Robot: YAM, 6 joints.
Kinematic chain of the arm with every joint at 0, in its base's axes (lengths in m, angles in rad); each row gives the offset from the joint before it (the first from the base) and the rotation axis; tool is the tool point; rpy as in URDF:
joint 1: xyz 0 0 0.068 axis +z
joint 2: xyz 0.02 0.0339 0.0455 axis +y
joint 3: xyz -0.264 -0.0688 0 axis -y
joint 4: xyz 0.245 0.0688 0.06 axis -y
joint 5: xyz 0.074 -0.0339 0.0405 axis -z
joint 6: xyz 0.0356 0 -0.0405 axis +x
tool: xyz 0 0 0 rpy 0 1.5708 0
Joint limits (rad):
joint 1: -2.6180..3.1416
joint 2: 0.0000..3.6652
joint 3: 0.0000..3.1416
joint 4: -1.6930..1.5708
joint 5: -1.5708..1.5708
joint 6: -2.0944..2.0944
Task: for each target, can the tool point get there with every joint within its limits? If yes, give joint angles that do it. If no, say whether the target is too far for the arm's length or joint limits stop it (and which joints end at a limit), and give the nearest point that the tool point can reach.
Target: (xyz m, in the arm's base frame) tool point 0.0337 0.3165 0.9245
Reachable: no: too far | nearest point 0.0250 0.2347 0.7009 | short by 0.238 m
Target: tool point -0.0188 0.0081 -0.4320
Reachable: no: joint limits stop it (at a limit: joint 2) | nearest point -0.0678 0.0292 -0.3353 | short by 0.110 m
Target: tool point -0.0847 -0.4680 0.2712
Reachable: yes | joints -1.6880 2.2960 2.2495 -1.1766 0.9711 -1.2644
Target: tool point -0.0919 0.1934 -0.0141
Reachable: yes | joints 2.1552 2.3892 0.8436 -0.8274 1.0075 -0.5316
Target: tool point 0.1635 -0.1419 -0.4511
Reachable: no: joint limits stop it (at a limit: joint 2) | nearest point 0.1675 -0.1454 -0.3793 | short by 0.072 m
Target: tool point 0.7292 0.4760 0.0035
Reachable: no: too far | nearest point 0.5365 0.3502 0.0333 | short by 0.232 m
